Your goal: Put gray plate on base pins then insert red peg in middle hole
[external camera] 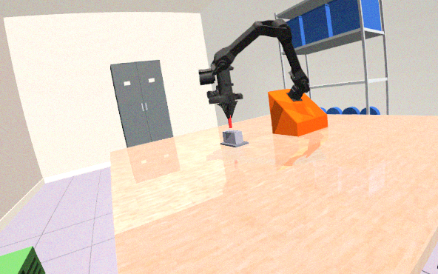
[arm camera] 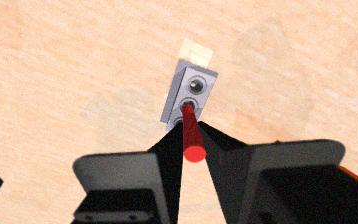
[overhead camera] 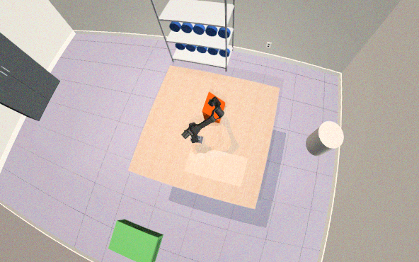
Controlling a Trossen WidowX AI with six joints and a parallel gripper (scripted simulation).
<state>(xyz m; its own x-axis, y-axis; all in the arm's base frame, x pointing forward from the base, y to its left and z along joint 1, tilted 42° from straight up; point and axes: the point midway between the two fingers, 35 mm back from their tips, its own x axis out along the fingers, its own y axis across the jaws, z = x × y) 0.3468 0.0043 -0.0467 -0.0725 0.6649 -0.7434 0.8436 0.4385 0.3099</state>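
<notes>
Right now the gray plate is 7 cm below my gripper tip. From my gripper tip the other things lie so: red peg: right at my gripper tip; then flat gray base: 11 cm below.
</notes>
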